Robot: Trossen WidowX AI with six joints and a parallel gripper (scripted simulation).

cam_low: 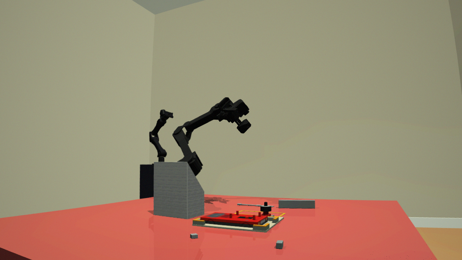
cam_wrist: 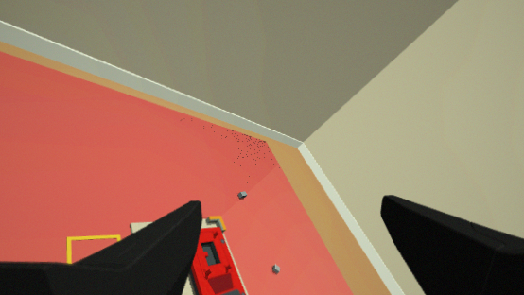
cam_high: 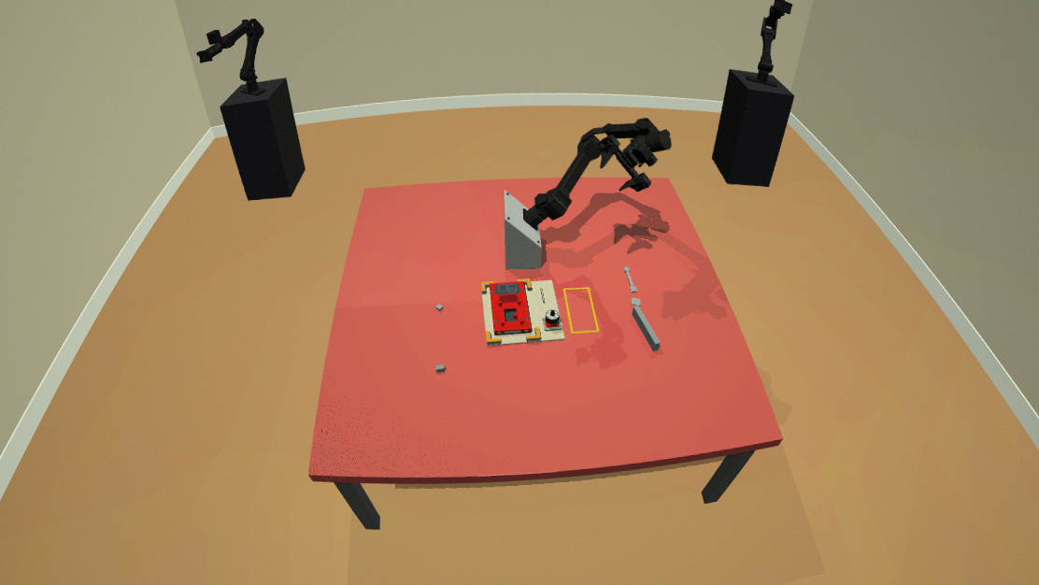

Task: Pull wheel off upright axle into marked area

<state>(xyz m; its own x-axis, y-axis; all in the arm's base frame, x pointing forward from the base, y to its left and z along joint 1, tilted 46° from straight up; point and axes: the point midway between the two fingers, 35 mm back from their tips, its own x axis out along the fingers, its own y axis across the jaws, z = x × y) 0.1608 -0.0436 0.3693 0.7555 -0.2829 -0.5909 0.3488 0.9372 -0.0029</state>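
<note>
The wheel is 37 cm below my gripper tip, 17 cm ahead of it and 16 cm to the right of it. Also, from my gripper tip: axle (37 cm below, 17 cm ahead, 16 cm to the right).
</note>
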